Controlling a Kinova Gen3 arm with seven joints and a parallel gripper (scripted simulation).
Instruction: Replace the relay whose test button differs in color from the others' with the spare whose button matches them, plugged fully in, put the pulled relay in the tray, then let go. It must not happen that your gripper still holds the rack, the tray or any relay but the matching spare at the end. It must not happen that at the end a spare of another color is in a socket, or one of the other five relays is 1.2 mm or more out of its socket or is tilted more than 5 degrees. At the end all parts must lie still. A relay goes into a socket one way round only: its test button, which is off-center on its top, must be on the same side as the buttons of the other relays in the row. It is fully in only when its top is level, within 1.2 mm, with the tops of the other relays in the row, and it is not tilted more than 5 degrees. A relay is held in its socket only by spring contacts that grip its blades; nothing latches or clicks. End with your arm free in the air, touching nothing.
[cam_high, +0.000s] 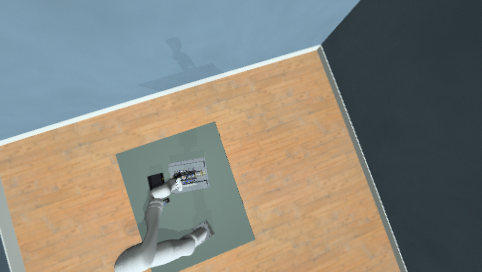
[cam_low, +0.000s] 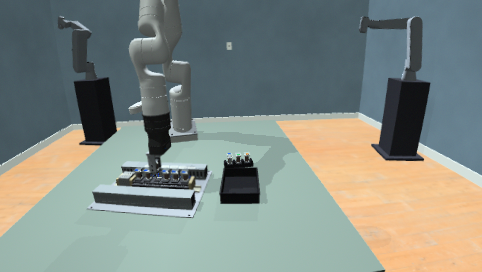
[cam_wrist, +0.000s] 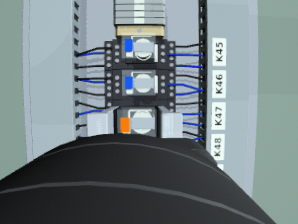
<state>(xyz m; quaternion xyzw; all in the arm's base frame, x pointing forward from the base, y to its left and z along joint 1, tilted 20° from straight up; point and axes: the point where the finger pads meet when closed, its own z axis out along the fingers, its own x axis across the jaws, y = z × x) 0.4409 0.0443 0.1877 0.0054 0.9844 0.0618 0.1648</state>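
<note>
The black tray lies 20 mm behind my hand, 260 mm to the left of it and 70 mm below it. Round my hand: small black stand 190 mm behind, 230 mm to the left, 80 mm below.
</note>
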